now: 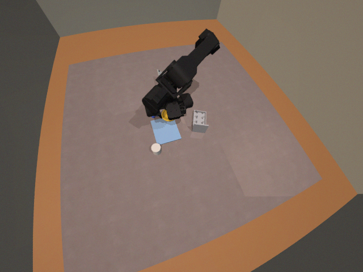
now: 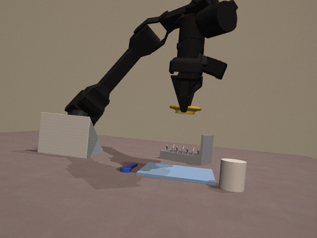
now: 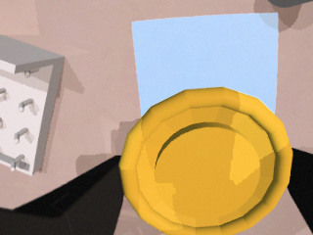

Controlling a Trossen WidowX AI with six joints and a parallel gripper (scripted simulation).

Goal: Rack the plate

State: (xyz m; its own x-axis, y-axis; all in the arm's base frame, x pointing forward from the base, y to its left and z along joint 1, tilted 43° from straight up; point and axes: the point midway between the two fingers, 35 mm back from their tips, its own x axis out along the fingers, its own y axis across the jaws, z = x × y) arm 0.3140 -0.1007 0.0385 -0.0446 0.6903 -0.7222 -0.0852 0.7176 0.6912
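The grey dish rack is 17 cm to the left of my gripper tip, 11 cm below it and 1 cm behind it. From my gripper tip the other things lie so: yellow plate (1 cm above); then blue spoon (13 cm below, 10 cm behind, 5 cm to the right); then light blue mat (13 cm below, 2 cm to the right).
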